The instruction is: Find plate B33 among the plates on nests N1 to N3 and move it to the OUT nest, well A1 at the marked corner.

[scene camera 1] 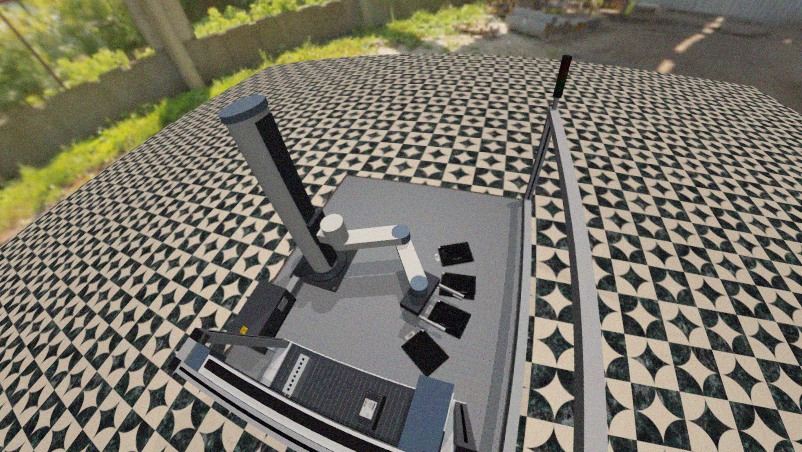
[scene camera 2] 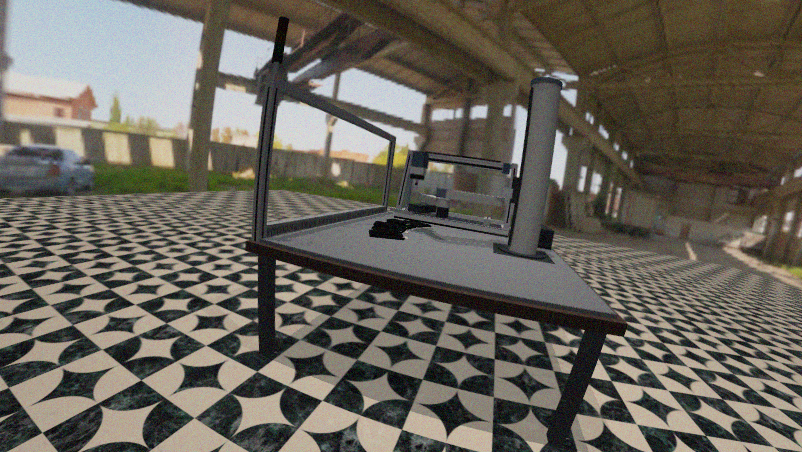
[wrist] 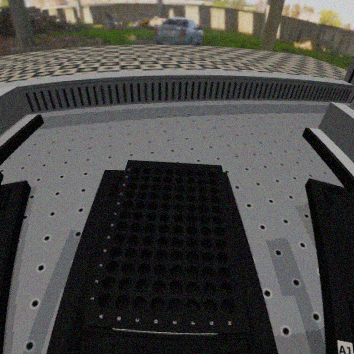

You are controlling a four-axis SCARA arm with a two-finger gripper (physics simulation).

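Pixels of known places: gripper, fingertip midpoint: (scene camera 1: 454,313) (scene camera 2: 398,209) (wrist: 174,105); arm's base at its link origin: (scene camera 1: 325,263) (scene camera 2: 520,254).
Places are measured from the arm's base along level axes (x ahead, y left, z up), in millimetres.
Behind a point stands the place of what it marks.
A black well plate (wrist: 170,235) {x 705, y -130, z 41 mm} lies on a black nest (wrist: 75,310) {x 675, y -70, z 29 mm}, with its row letters and a thin label strip at the near edge. The strip is too oblique to read, so its name cannot be told here. Well A1 is at its near left corner in the wrist view. My gripper (scene camera 1: 454,313) {x 731, y -136, z 113 mm} (wrist: 174,105) {x 731, y -136, z 113 mm} is open and empty, above this plate, with one finger out to each side. A second nest (wrist: 332,240) {x 679, y -256, z 25 mm} to the right has a white A1 tag at its near left corner. Part of another black nest (wrist: 11,215) {x 755, y -9, z 25 mm} shows at the left.
In scene camera 1, black nests form an arc, with end ones (scene camera 1: 456,253) {x 673, y 213, z 39 mm} (scene camera 1: 425,352) {x 652, y -300, z 25 mm}. A framed machine with a dark slatted deck (scene camera 1: 342,387) {x 389, y -539, z 62 mm} stands at the front. A dark box (scene camera 1: 262,308) {x -94, y -378, z 128 mm} stands near the column (scene camera 1: 275,185) {x 44, y -60, z 611 mm}. A tall frame (scene camera 1: 578,269) {x 1007, y -179, z 620 mm} (scene camera 2: 261,168) {x 1014, y 725, z 277 mm} lines one table edge.
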